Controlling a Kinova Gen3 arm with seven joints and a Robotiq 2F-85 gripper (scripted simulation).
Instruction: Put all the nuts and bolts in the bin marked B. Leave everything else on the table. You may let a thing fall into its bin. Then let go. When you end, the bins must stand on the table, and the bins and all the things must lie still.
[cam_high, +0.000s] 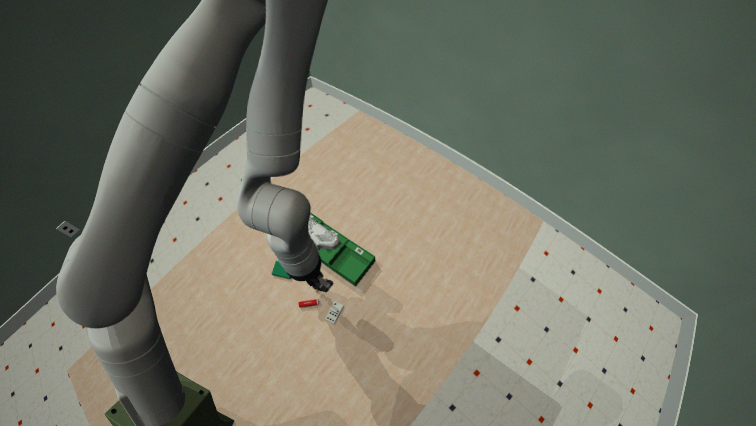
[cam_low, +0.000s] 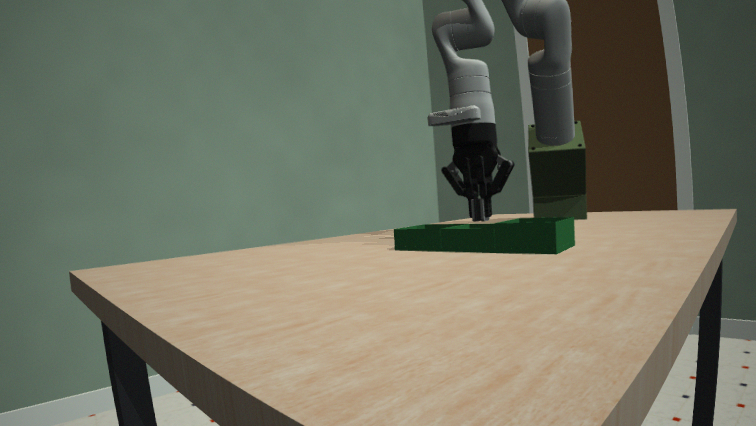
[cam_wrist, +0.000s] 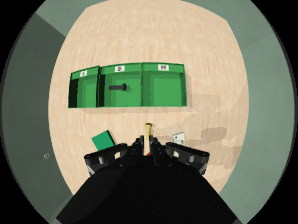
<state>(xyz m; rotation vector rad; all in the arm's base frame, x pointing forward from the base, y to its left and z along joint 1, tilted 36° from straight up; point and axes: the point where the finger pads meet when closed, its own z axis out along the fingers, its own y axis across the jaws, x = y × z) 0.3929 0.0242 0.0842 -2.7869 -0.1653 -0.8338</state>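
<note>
Right now the brass bolt is 4 cm below my hand and 1 cm ahead of it. Round my hand: flat green block: 10 cm to the left, 5 cm below, 4 cm behind; white domino: 8 cm to the right, 5 cm below, 1 cm behind; red cylinder: 4 cm below, 4 cm behind, 2 cm to the right.
</note>
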